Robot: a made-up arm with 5 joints.
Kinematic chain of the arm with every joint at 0, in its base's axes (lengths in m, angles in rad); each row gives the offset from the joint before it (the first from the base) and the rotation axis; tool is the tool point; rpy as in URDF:
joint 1: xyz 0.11 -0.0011 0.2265 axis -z
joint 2: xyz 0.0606 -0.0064 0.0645 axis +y
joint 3: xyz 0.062 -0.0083 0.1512 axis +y
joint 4: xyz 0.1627 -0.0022 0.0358 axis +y
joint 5: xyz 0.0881 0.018 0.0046 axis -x
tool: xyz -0.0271 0.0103 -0.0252 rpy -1.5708 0 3.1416
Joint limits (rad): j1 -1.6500..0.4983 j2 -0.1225..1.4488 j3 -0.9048..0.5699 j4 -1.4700..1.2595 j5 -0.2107..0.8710
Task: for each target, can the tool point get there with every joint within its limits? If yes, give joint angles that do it. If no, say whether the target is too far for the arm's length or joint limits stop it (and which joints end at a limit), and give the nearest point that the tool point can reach.
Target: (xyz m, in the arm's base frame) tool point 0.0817 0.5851 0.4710
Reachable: no: too far | nearest point 0.0891 0.4327 0.4188 | short by 0.161 m
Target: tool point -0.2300 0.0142 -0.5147
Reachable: no: too far | nearest point 0.0804 0.1635 0.0236 | short by 0.639 m
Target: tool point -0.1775 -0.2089 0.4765
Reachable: no: joint limits stop it (at a limit: joint 1, joint 2, joint 3, joint 4, joint 5) | nearest point 0.2100 -0.0686 0.6586 | short by 0.451 m
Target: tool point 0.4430 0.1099 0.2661
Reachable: yes | joints -0.2857 0.3792 0.4024 -0.1227 -0.0501
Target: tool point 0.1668 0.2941 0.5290
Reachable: yes | joints -1.3535 0.1138 -0.7790 0.8730 0.1238
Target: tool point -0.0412 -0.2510 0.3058
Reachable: no: joint limits stop it (at a limit: joint 1, joint 2, joint 3, joint 4, joint 5) | nearest point 0.2119 -0.0697 0.1133 | short by 0.366 m
